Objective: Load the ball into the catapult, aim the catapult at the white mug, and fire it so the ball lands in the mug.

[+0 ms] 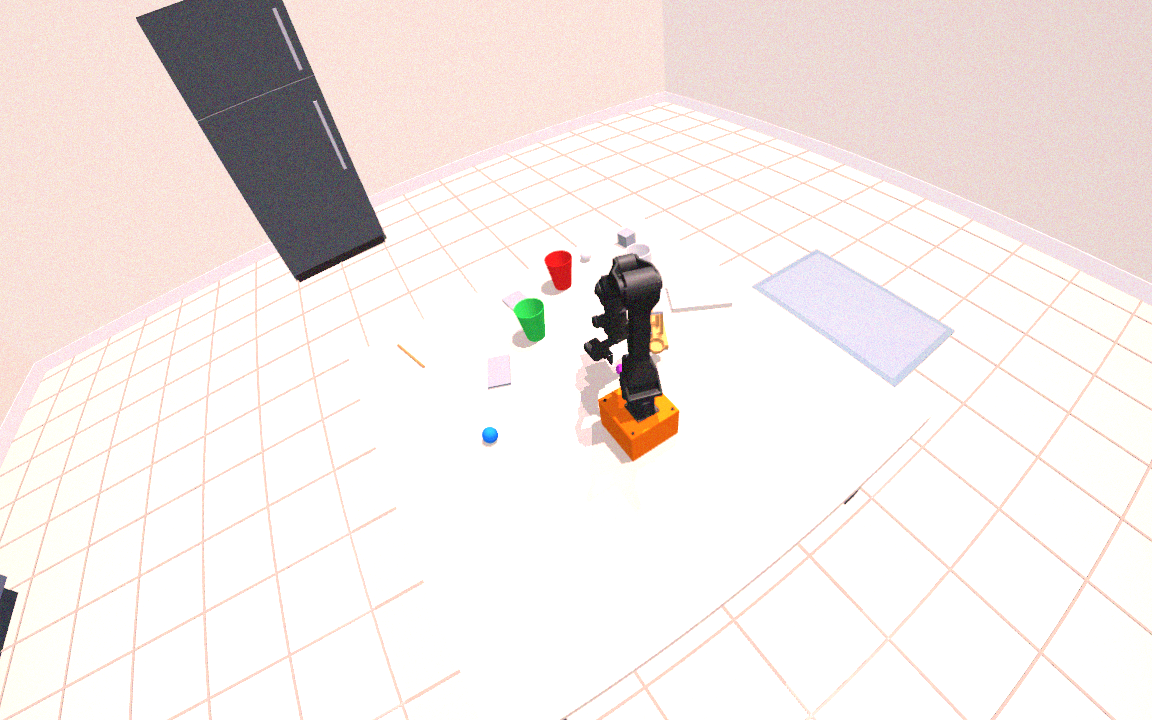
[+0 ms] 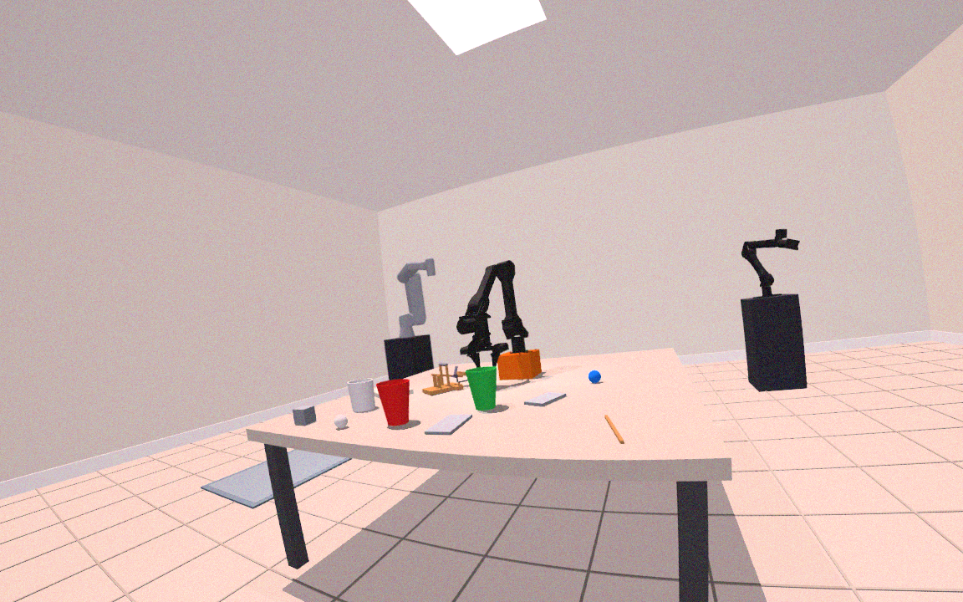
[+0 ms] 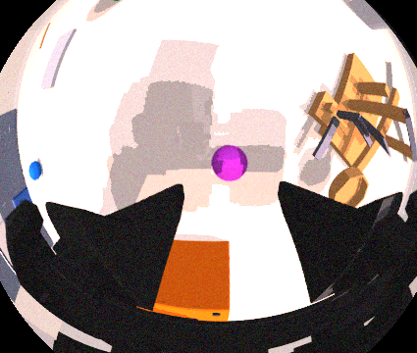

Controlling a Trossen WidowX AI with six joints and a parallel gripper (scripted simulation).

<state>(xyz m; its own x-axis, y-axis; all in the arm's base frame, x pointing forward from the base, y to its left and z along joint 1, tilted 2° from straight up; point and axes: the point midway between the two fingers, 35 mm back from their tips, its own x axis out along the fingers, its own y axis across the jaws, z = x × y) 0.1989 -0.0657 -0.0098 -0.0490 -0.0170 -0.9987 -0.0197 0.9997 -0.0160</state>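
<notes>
Right now the magenta ball is 50 mm below my gripper tip. Also, from my gripper tip: green cup 300 mm ahead, 130 mm to the left, 30 mm below; then blue ball 10 mm ahead, 410 mm to the left, 40 mm below; then wooden catapult 50 mm ahead, 130 mm to the right, 10 mm below.
</notes>
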